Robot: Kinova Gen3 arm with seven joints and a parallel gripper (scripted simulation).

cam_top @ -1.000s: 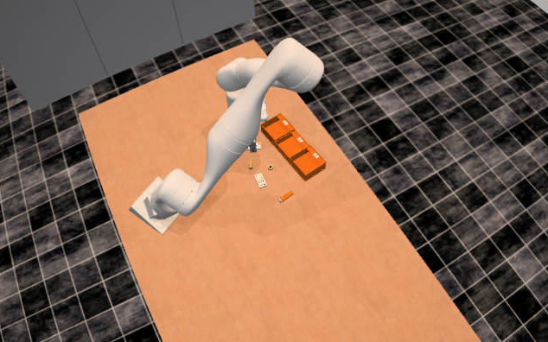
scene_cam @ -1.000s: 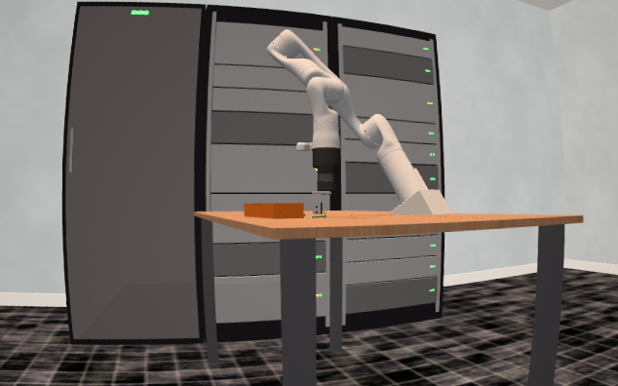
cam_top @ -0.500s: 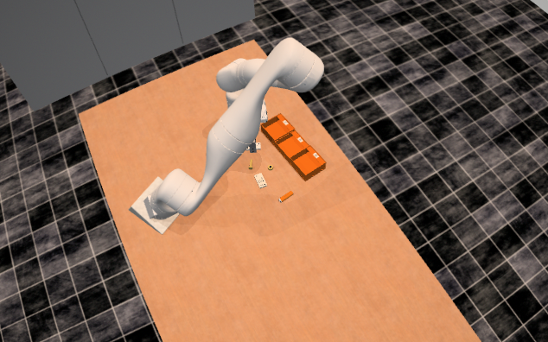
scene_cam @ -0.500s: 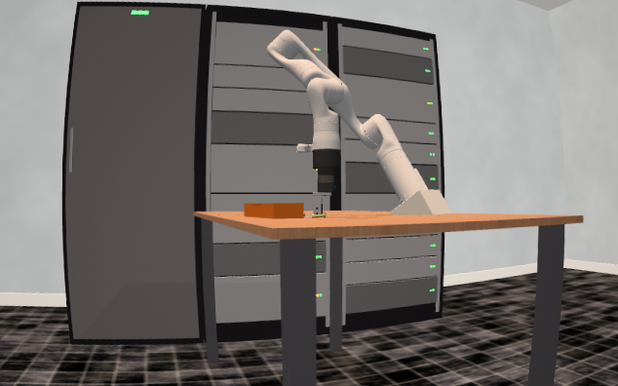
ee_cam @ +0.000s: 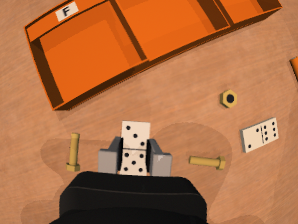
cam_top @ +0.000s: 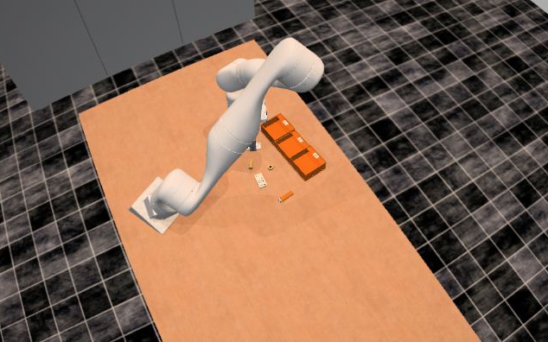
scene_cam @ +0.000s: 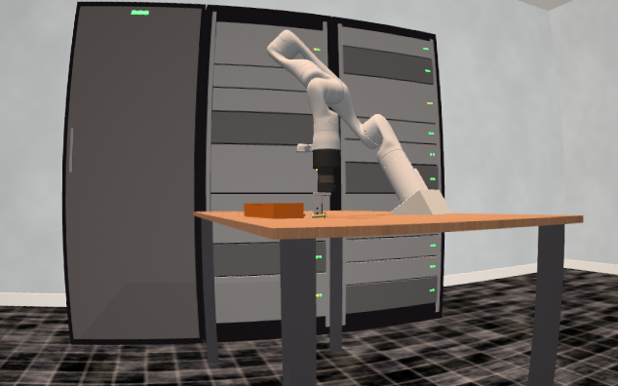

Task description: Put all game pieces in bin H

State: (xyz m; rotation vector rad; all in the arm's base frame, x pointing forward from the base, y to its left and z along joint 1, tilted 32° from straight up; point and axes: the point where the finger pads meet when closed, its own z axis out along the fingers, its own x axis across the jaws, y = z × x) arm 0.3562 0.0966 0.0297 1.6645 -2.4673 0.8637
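The white spotted game piece lies 130 mm to the right of my hand, 40 mm behind it and 10 mm below it. The rest, counted from my hand: nut: 100 mm to the right, 20 mm below, 10 mm ahead; orange battery: 220 mm to the right, 10 mm below; bin H: 110 mm ahead, 80 mm to the right.
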